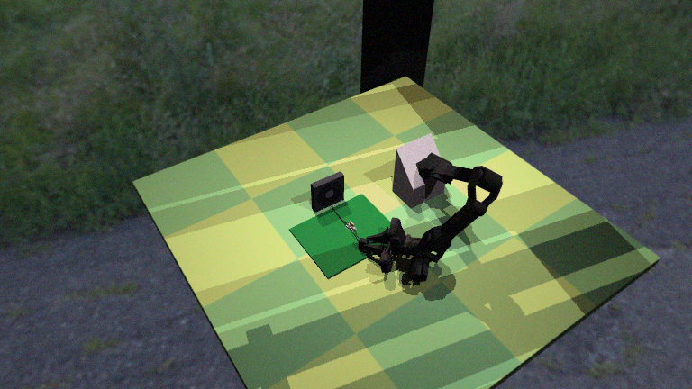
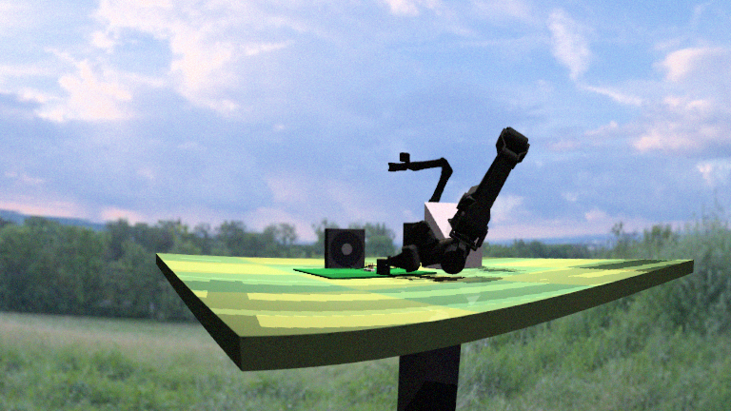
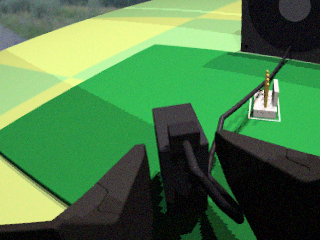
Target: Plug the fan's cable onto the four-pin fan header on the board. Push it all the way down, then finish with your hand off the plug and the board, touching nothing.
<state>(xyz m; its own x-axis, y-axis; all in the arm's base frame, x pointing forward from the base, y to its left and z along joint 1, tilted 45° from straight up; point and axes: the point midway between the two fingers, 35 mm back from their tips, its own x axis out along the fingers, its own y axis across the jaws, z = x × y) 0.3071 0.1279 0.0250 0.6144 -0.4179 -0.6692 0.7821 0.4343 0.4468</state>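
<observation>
The black plug is 10 mm below my gripper tip. Round my gripper tip: green board (10 mm ahead, 90 mm to the right, 50 mm below); black fan (20 mm behind, 230 mm to the right, 20 mm above).
</observation>
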